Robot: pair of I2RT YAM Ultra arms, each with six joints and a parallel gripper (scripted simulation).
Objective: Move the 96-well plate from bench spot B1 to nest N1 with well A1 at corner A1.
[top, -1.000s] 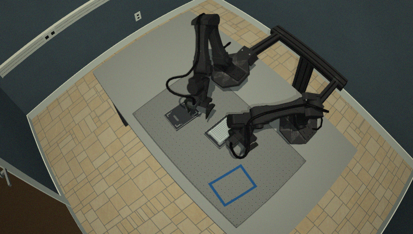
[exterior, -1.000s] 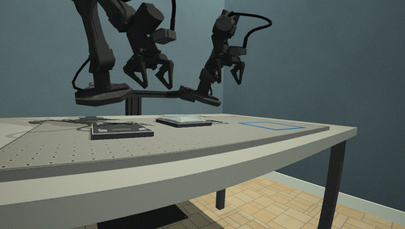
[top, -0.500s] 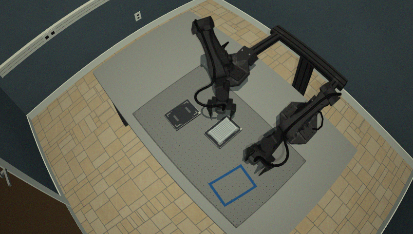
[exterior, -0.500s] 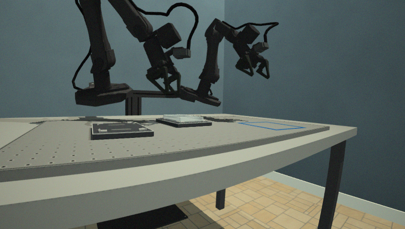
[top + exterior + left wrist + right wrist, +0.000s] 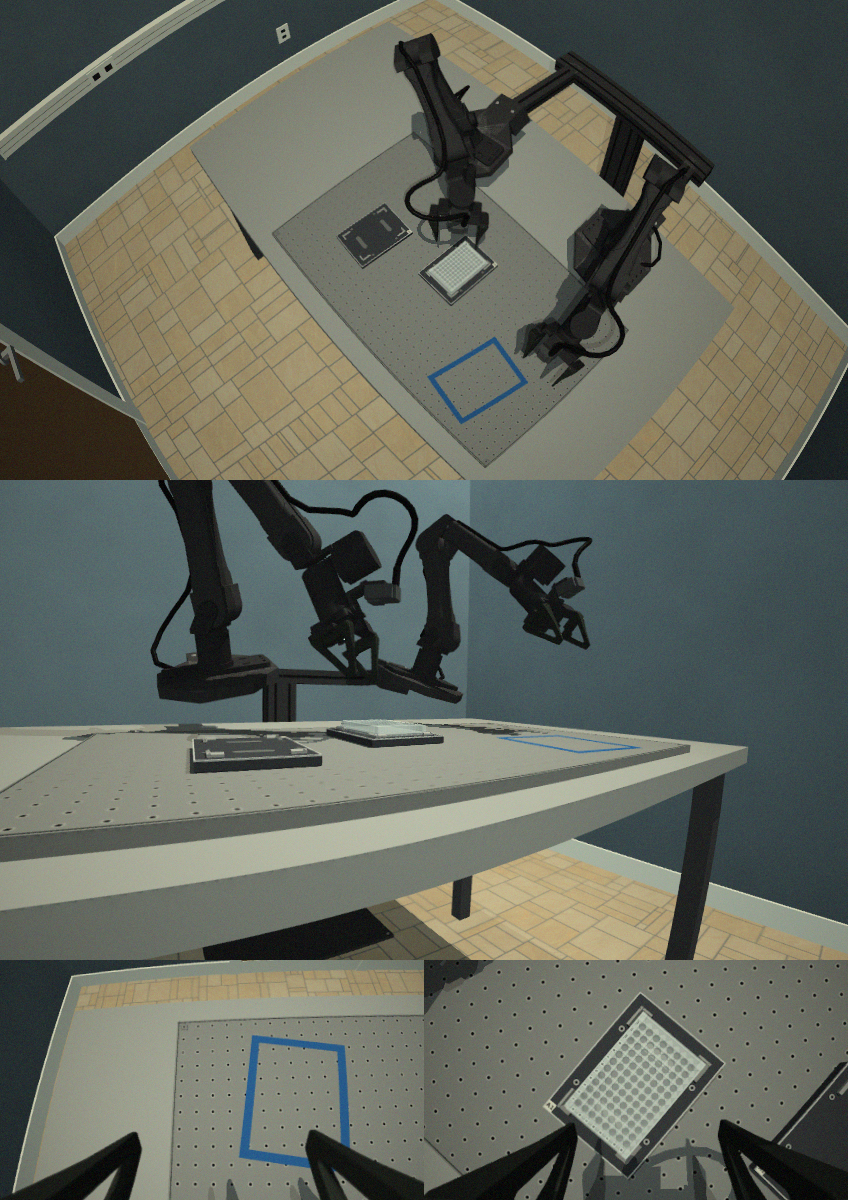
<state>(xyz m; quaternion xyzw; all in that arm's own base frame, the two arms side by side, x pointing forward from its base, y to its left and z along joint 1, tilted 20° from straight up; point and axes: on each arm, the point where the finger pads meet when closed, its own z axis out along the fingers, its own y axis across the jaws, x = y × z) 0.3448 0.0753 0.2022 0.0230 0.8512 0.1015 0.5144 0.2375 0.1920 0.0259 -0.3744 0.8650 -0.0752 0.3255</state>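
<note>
My right gripper is now 20 mm short of the 96-well plate, 30 mm to the right of it and 80 mm above it. From my right hand the other things lie so: A1 label (50 mm behind, 80 mm to the left, 90 mm below).
</note>
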